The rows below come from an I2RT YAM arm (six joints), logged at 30 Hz.
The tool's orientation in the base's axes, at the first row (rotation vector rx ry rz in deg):
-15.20 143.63 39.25
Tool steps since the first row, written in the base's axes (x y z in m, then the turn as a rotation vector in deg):
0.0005 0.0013 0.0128 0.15 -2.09 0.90
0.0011 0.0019 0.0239 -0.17 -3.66 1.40
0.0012 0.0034 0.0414 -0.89 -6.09 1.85
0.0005 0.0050 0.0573 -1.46 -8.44 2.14
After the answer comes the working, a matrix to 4 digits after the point.
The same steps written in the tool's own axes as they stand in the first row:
-0.0073 0.0063 -0.0085 -0.50 -1.45 -1.68
-0.0138 0.0113 -0.0161 -0.42 -2.48 -3.01
-0.0233 0.0198 -0.0281 0.06 -4.14 -4.91
-0.0313 0.0280 -0.0393 0.50 -5.84 -6.60

The tool's axes in the first row as the columns of a matrix, in the base's axes (rounded; the answer above uses it unrounded):
-0.8439 -0.3140 0.4350
-0.0492 0.8527 0.5202
-0.5342 0.4176 -0.7350

